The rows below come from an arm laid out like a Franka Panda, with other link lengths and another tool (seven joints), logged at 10 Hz.
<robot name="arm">
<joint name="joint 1" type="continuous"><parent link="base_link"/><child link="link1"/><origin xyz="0 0 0.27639"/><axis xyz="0 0 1"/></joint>
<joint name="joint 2" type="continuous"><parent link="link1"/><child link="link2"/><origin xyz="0 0 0"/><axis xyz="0 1 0"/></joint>
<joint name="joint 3" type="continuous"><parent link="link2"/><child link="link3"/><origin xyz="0 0 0.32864"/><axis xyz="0 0 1"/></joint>
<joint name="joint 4" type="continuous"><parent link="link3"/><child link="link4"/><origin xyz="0.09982 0 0"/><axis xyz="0 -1 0"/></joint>
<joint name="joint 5" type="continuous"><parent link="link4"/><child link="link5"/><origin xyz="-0.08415 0 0.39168"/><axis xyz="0 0 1"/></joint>
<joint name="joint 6" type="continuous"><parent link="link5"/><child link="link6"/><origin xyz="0 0 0"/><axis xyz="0 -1 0"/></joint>
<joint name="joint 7" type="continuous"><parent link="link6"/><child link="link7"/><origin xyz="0.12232 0 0"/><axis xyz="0 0 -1"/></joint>
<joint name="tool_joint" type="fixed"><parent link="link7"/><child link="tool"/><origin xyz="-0.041 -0.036 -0.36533" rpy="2.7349 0 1.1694"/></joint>
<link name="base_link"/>
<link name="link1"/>
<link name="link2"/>
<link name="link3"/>
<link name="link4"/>
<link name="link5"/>
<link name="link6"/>
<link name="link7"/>
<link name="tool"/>
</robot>
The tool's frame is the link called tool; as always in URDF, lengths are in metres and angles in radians. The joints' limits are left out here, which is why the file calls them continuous.
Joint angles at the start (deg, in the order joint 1, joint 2, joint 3, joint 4, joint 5, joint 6, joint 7):
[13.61, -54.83, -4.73, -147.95, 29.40, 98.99, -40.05]
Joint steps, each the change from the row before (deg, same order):
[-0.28, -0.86, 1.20, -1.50, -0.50, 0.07, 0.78]
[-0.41, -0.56, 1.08, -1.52, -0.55, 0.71, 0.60]
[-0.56, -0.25, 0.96, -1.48, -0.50, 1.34, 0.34]
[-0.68, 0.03, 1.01, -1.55, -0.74, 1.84, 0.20]
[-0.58, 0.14, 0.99, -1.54, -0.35, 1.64, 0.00]
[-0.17, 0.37, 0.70, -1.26, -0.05, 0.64, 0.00]
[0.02, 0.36, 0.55, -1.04, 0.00, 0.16, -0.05]
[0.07, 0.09, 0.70, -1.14, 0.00, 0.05, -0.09]
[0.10, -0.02, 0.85, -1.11, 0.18, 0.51, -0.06]
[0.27, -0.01, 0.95, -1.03, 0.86, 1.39, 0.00]
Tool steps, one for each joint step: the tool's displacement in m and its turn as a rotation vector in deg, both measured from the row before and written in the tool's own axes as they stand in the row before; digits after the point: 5 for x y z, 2 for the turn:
[-0.00345, -0.01365, 0.00435, 1.06, -1.30, -0.01]
[-0.00719, -0.00998, 0.00548, 0.59, -1.52, 0.08]
[-0.00999, -0.00578, 0.00647, 0.07, -1.60, 0.13]
[-0.01375, -0.00430, 0.00759, -0.08, -1.96, 0.00]
[-0.01098, -0.00583, 0.00851, 0.15, -1.47, 0.01]
[-0.00555, -0.01067, 0.00801, 1.05, -0.67, 0.19]
[-0.00309, -0.01161, 0.00676, 1.31, -0.33, 0.09]
[-0.00234, -0.01253, 0.00638, 1.34, -0.33, -0.16]
[-0.00167, -0.00899, 0.00663, 0.79, -0.39, -0.28]
[0.00156, -0.00263, 0.00807, -0.20, -0.10, -0.13]

